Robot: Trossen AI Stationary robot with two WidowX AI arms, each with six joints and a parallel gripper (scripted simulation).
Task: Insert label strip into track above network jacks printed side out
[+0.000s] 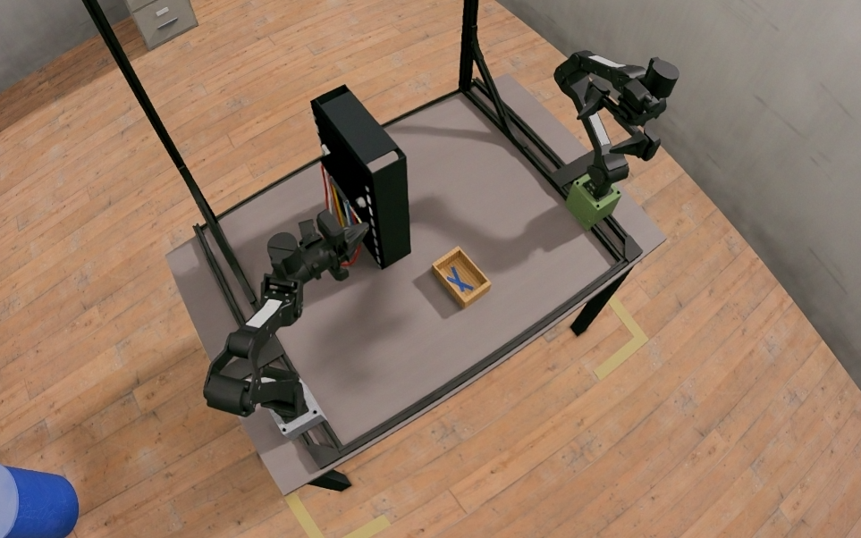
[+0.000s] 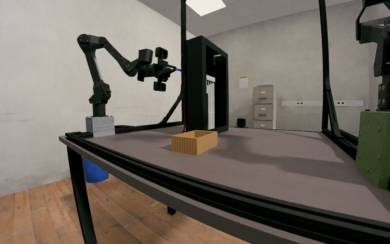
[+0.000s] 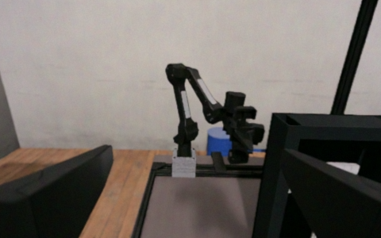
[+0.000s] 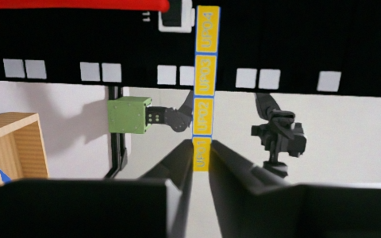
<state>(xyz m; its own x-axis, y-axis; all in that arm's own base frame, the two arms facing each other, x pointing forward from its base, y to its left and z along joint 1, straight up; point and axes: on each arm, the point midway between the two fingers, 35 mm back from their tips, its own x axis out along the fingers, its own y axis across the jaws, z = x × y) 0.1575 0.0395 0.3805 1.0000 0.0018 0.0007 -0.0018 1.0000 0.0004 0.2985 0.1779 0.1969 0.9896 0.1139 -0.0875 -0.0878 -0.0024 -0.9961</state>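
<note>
Right now the label strip is 30 mm to the left of my right hand and 30 mm behind it. Round my right hand: wooden box 270 mm below, 200 mm to the left, 110 mm ahead; black patch panel 150 mm behind, 80 mm below, 70 mm to the left.
</note>
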